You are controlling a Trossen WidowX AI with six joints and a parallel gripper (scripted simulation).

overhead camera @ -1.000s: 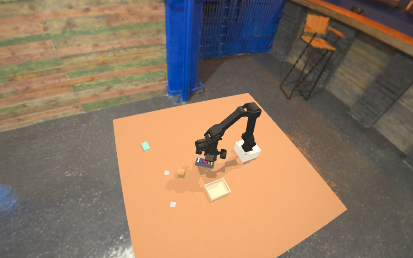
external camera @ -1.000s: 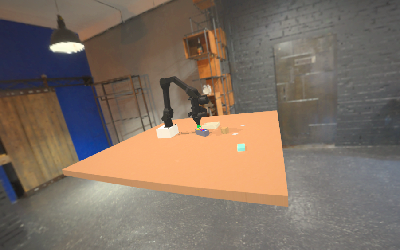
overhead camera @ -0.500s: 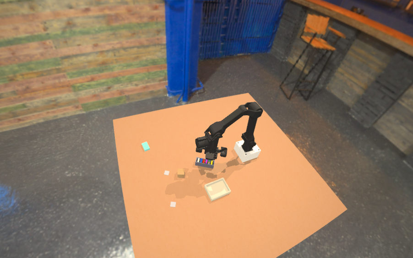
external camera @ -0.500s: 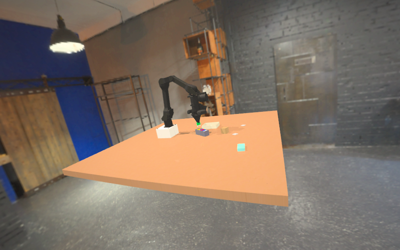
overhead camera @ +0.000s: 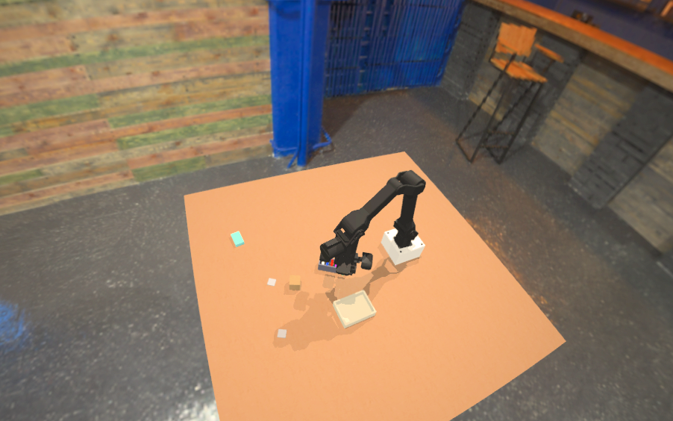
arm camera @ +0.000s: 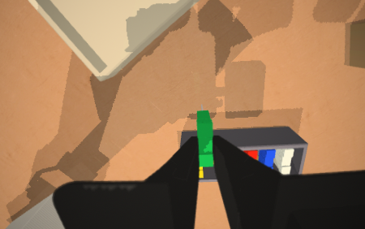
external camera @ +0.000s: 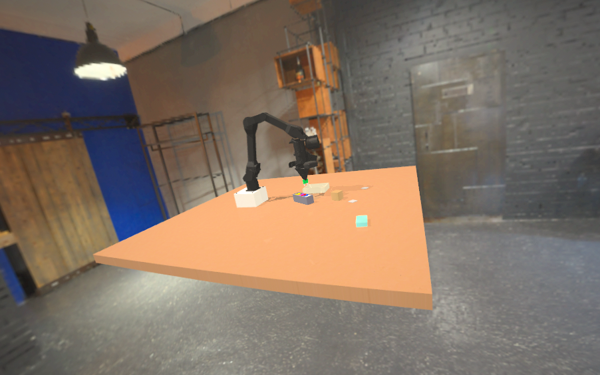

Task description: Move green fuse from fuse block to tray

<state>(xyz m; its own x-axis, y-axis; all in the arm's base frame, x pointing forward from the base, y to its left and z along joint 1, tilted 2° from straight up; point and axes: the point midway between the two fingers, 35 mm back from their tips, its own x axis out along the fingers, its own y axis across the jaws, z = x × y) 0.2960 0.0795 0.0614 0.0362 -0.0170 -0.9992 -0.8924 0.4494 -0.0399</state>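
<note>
My gripper tip is now 1 cm past the cream tray, 13 cm to the right of it and 9 cm above it. From my gripper tip the other things lie so: green fuse 1 cm below; then tan cube 18 cm ahead, 3 cm to the right, 8 cm below; then teal block 37 cm ahead, 31 cm to the right, 9 cm below.
</note>
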